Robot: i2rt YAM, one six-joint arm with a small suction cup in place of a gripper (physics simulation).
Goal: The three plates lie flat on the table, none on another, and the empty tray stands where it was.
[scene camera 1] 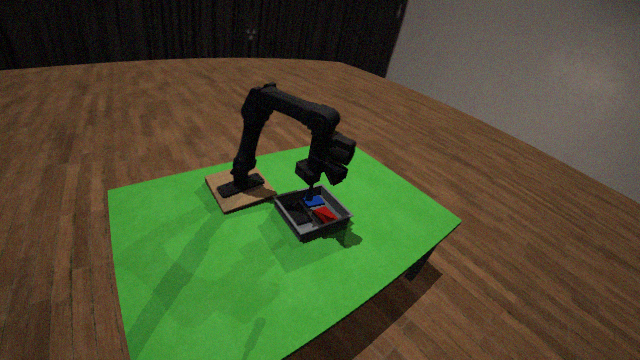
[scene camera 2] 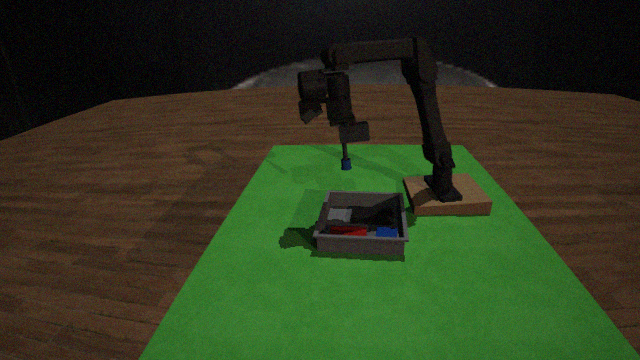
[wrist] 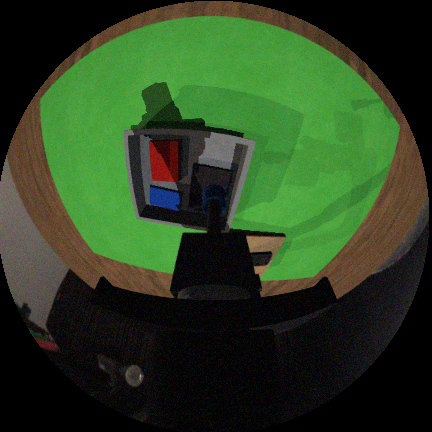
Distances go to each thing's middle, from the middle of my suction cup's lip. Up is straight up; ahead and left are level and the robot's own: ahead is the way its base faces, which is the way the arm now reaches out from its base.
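From my suction cup, you'd find the grey tray [scene camera 2: 336,210] 70 mm to the left, 40 mm behind and 130 mm below, and the black plate [scene camera 2: 360,215] 20 mm to the left, 70 mm behind and 150 mm below.
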